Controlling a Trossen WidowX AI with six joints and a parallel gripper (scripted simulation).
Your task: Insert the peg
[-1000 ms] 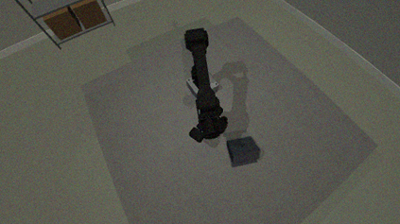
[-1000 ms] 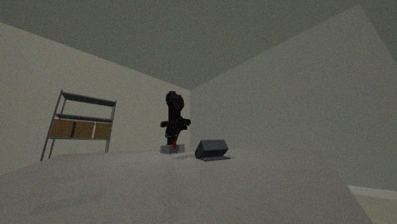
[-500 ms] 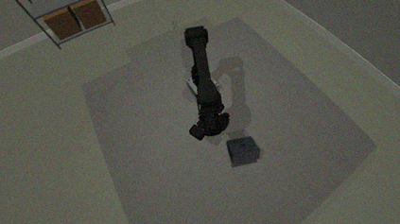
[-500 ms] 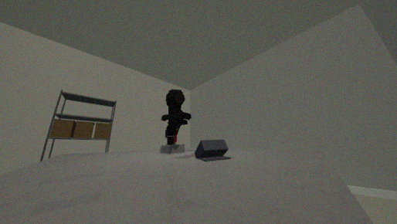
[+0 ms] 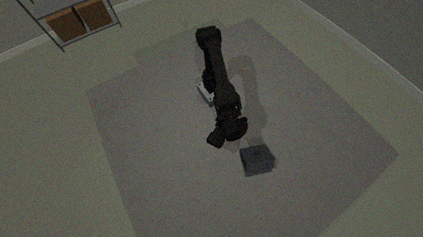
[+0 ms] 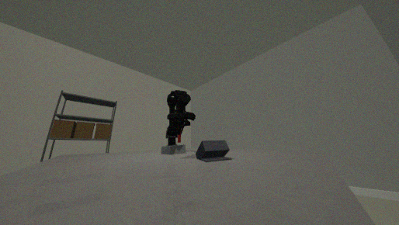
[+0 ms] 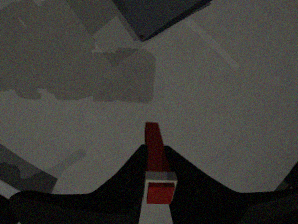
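Right now the dark sloped panel is 160 mm ahead of my gripper tip, 90 mm to the left of it and 90 mm below it. Round my gripper tip: red peg (20 mm above).
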